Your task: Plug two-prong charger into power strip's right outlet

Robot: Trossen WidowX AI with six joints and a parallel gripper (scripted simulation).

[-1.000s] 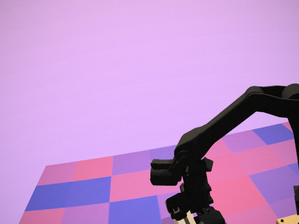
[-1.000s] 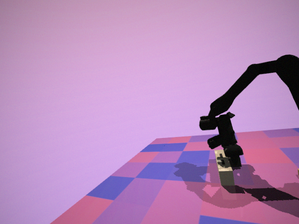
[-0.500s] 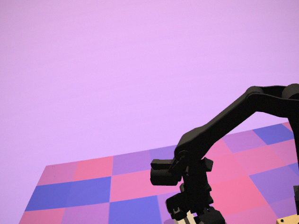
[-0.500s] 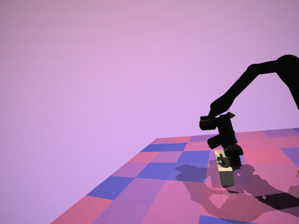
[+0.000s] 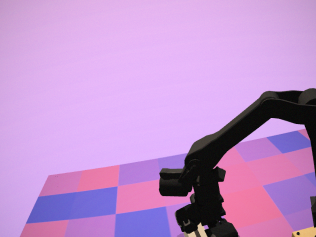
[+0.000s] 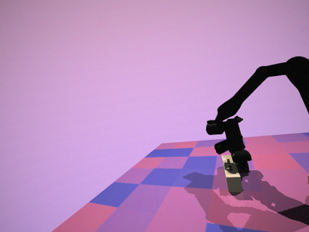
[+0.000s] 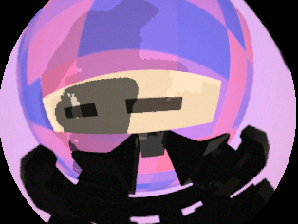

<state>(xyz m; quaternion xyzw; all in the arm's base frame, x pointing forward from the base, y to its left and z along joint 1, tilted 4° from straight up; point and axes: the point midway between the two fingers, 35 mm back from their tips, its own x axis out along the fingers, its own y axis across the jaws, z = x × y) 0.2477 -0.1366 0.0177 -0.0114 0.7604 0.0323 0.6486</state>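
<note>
Now: the charger 20 mm ahead of my gripper tip and 10 mm above it.
</note>
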